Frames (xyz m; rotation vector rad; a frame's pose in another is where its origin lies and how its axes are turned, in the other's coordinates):
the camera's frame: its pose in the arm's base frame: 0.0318 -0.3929 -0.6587 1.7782 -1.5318 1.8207
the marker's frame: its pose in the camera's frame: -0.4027 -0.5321 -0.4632 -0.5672 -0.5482 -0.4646
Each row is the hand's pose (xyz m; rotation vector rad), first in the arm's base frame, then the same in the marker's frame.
Working: the arm's base frame: its pose in the marker's frame: 0.5606 0.4324 -0.2472 -2.1568 1.4141 -0.6296

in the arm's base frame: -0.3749 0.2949 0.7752 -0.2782 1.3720 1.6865
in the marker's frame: 0.6926 0.7867 -1.0751 -0.2769 -2.7525 0.9436
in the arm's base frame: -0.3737 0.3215 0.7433 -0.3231 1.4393 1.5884
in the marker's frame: 0.6548 0.7718 -1.0666 -0.1991 -2.6621 0.9972
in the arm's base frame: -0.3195 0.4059 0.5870 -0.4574 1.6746 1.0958
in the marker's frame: 0.5192 0.6699 -0.9910 0.1543 -2.2504 1.2349
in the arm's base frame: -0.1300 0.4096 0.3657 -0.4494 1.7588 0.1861
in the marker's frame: 0.4492 0.4617 -0.7996 0.7966 -1.5525 1.5865
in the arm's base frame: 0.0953 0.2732 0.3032 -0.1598 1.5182 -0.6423
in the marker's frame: 0.5881 0.2918 -0.6410 1.4348 -0.8023 1.9042
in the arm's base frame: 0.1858 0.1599 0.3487 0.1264 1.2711 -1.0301
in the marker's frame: 0.7283 0.2540 -0.5961 1.7737 -0.3205 2.0897
